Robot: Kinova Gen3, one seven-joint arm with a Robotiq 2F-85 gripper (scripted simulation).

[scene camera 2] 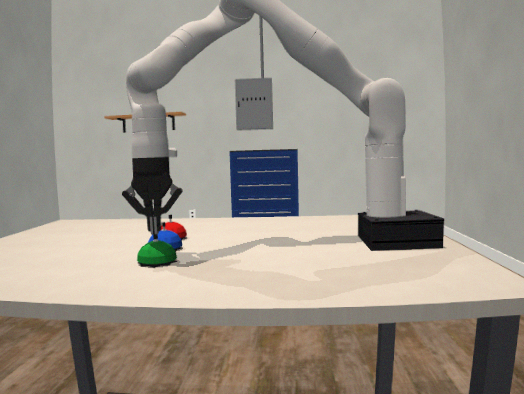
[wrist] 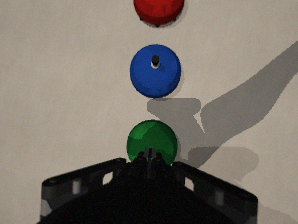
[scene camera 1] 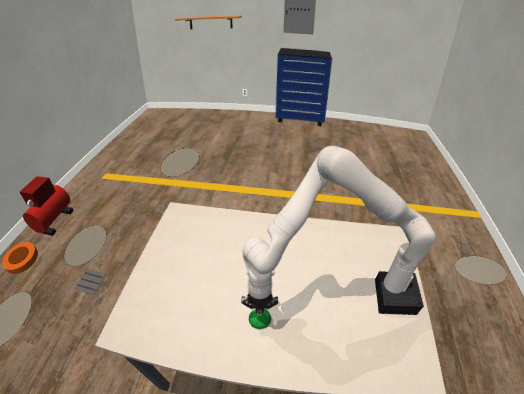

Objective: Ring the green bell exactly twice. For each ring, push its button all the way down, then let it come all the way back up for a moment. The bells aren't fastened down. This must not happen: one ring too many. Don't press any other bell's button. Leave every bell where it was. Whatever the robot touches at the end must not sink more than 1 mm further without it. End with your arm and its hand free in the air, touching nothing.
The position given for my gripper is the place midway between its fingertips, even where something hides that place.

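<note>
A green bell (scene camera 2: 156, 253), (wrist: 151, 133) is visible to me, as is a blue bell (wrist: 155, 70). My gripper appears in scene camera 2 (scene camera 2: 154, 233) and in the wrist view (wrist: 150, 155).
</note>
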